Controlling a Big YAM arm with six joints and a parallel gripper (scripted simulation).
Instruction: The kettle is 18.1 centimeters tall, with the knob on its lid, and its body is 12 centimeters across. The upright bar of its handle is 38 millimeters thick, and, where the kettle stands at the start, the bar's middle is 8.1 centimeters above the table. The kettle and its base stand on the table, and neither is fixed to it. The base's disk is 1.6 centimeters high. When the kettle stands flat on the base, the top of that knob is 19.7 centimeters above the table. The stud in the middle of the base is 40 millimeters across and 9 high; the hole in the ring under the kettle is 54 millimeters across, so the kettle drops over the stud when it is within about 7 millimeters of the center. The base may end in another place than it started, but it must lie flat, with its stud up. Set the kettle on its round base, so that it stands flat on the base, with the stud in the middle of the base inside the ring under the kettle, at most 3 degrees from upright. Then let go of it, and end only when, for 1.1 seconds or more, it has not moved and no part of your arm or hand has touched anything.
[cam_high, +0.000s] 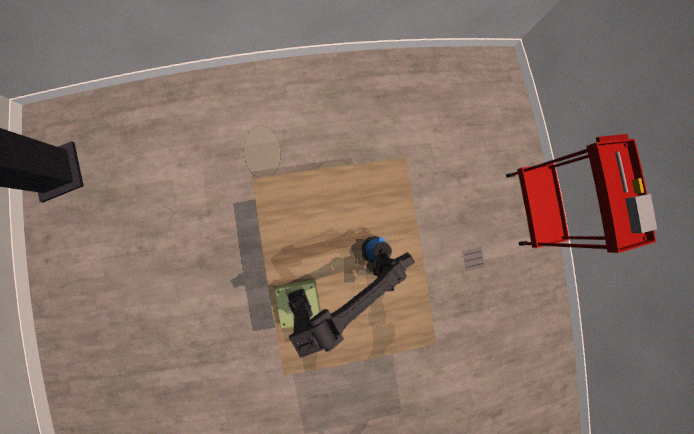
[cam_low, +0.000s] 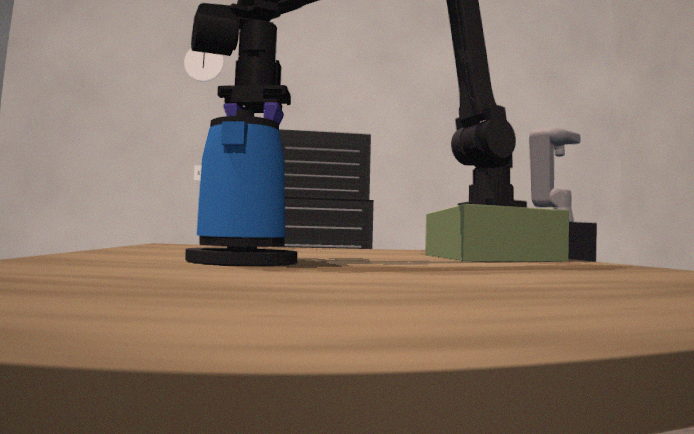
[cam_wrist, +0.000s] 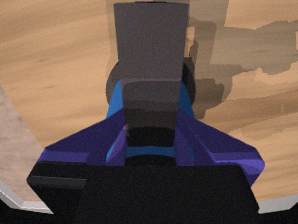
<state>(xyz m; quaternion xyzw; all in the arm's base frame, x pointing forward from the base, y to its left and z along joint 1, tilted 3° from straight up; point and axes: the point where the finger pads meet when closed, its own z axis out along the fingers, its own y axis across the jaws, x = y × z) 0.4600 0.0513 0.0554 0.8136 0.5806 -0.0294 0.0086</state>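
The blue kettle is 50 mm below my hand, 30 mm to the left of it and 10 mm ahead of it. From my hand the other things lie so: round black base 150 mm below, 60 mm to the left, 20 mm ahead.
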